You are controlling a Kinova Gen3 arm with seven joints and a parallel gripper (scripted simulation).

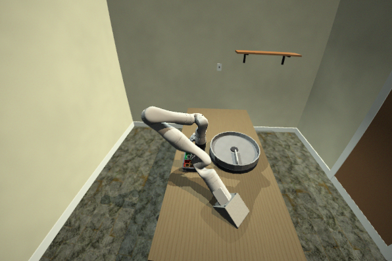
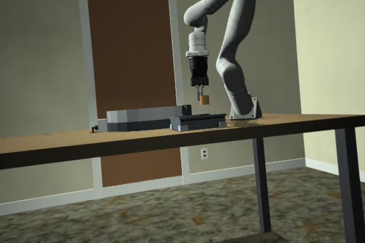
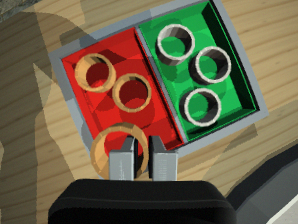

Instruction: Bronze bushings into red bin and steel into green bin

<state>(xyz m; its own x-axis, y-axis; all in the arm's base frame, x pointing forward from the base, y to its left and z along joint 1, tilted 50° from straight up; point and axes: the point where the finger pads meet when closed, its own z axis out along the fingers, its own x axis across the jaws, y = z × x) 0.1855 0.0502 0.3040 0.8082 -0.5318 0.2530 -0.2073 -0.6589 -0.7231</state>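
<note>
My hand is 10 cm above the bin tray, 5 cm to the right of it and 3 cm short of it. The rest, counted from my hand: grey turntable: 28 cm to the right, 21 cm ahead, 7 cm below.
</note>
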